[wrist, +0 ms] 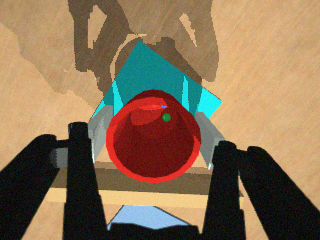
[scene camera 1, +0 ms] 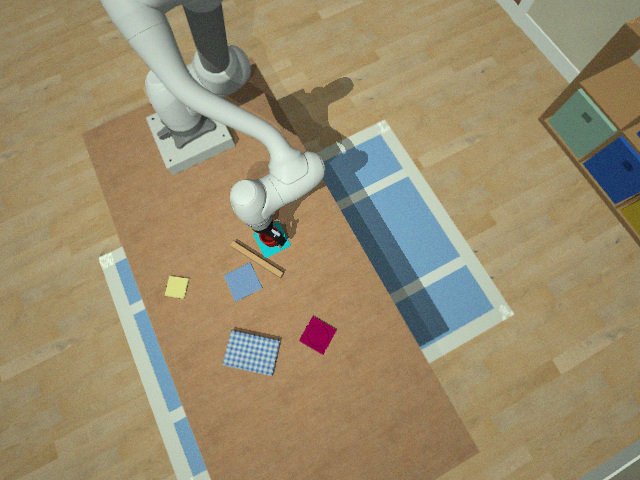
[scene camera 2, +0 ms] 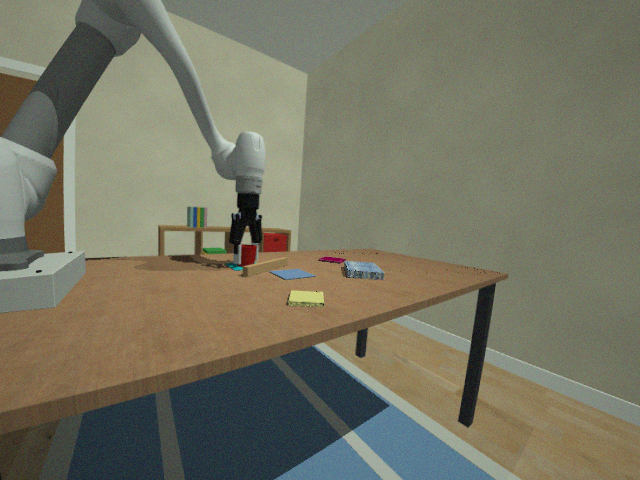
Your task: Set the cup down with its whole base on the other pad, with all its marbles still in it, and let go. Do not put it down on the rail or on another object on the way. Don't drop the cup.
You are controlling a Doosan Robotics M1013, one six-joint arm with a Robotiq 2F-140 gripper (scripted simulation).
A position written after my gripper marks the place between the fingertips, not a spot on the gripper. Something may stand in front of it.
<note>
I see my gripper (scene camera 2: 246, 261), a red cup (wrist: 143, 146) and a wooden rail (wrist: 115, 189).
My gripper is seen too in the wrist view (wrist: 153, 120).
</note>
